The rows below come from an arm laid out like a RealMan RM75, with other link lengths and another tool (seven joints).
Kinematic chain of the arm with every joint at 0, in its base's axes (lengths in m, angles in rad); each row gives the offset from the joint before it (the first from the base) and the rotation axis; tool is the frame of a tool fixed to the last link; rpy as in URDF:
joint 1: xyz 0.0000 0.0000 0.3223 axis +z
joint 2: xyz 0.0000 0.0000 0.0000 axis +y
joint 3: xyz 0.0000 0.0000 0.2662 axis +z
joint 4: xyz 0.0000 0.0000 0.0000 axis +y
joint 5: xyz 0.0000 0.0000 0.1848 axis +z
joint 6: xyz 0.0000 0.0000 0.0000 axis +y
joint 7: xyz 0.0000 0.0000 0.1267 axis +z
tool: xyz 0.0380 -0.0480 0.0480 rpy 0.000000 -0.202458 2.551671
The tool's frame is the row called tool.
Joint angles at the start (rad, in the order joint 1, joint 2, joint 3, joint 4, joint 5, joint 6, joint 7):
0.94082, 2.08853, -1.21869, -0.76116, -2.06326, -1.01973, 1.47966
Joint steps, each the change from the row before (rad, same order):
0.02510, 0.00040, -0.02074, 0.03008, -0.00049, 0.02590, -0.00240
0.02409, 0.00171, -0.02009, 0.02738, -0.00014, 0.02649, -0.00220
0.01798, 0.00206, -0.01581, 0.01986, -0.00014, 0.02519, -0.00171
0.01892, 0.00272, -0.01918, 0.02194, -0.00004, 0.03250, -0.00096
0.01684, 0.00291, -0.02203, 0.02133, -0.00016, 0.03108, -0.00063
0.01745, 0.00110, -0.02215, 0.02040, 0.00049, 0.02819, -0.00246
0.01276, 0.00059, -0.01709, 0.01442, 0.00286, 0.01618, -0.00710
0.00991, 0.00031, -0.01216, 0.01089, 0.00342, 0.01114, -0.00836
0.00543, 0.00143, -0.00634, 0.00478, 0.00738, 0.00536, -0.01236
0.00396, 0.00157, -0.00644, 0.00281, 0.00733, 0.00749, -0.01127
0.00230, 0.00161, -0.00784, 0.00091, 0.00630, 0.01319, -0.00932
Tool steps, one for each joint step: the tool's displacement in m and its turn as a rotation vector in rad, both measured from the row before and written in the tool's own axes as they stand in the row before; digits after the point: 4 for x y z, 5 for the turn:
0.0040, 0.0025, 0.0055, 0.00790, -0.00869, -0.01893
0.0043, 0.0028, 0.0052, 0.00521, -0.00880, -0.01895
0.0029, 0.0028, 0.0037, -0.00023, -0.00981, -0.01466
0.0027, 0.0031, 0.0039, -0.00254, -0.01415, -0.01552
0.0026, 0.0019, 0.0039, 0.00012, -0.01430, -0.01702
0.0024, 0.0027, 0.0032, -0.00035, -0.01396, -0.02082
0.0025, 0.0019, 0.0023, 0.00088, -0.00642, -0.02058
0.0021, 0.0018, 0.0016, -0.00017, -0.00370, -0.01741
0.0025, 0.0017, 0.0010, -0.00373, 0.00279, -0.01317
0.0021, 0.0019, 0.0008, -0.00599, 0.00128, -0.01158
0.0012, 0.0022, 0.0006, -0.00956, -0.00330, -0.01032

